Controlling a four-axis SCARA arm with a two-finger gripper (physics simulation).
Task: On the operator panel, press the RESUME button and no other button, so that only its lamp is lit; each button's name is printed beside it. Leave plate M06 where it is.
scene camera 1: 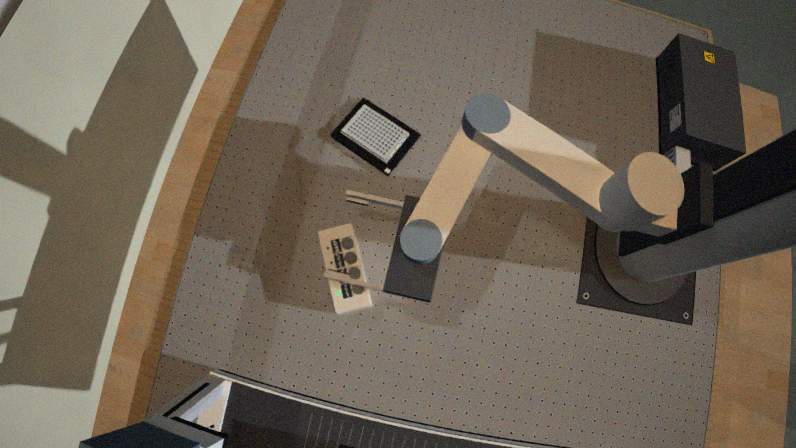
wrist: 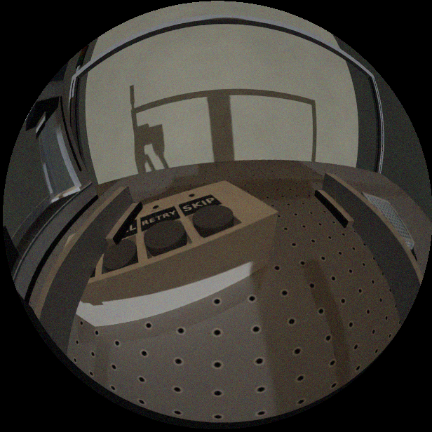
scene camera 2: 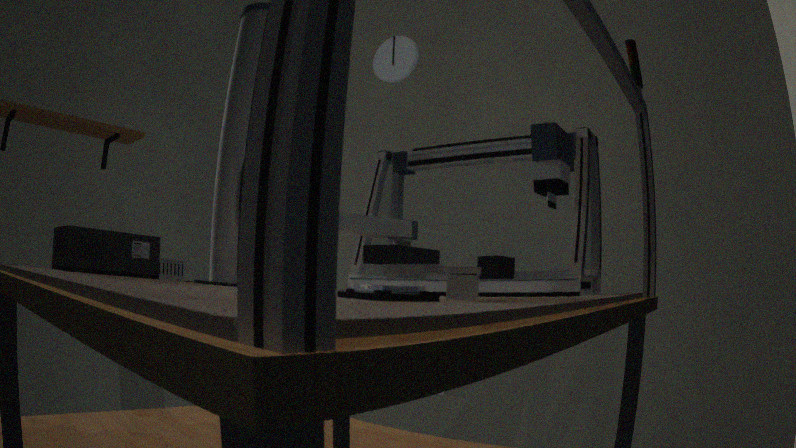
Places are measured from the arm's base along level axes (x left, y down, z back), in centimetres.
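Pixels of known places: gripper, fingertip midpoint: (scene camera 1: 335, 233) (scene camera 2: 462, 270); arm's base, origin of the base link: (scene camera 1: 640, 250).
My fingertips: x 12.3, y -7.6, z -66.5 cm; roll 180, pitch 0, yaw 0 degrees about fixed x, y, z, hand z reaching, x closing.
Note:
Ahead of a thing's pixels: the offset from my fingertips to its top centre. "pt": to the spot under its first point.
The beige operator panel @(dx +6.1, dy +0.7, dz +3.0 cm) (scene camera 1: 353, 305) (scene camera 2: 462, 286) (wrist: 250, 201) has a row of dark round buttons. In scene camera 1, a green lamp @(dx +11.0, dy +0.9, dz +3.1 cm) (scene camera 1: 338, 292) is lit beside the end button, RESUME @(dx +9.3, dy +1.0, dz +6.6 cm) (scene camera 1: 358, 289). In the wrist view, the SKIP button (wrist: 213, 218) and RETRY button (wrist: 166, 236) have dark lamps; the RESUME label is hidden behind the left finger. My gripper (scene camera 1: 338, 234) (wrist: 229, 185) is open and empty, with one finger across the panel near RESUME, hiding CALL's lamp, and the other beyond the SKIP end. A white well plate @(dx -24.7, dy +3.7, dz +1.5 cm) (scene camera 1: 375, 132) sits in a black holder; its name is unreadable.
The arm (scene camera 1: 456, 183) reaches in from the right. A dark box @(pt dx -49.8, dy -5.2, dz +75.1 cm) (scene camera 1: 701, 94) (scene camera 2: 105, 253) stands at the table's far right in scene camera 1. A gantry frame (scene camera 2: 473, 155) with a hanging head stands behind the panel in scene camera 2.

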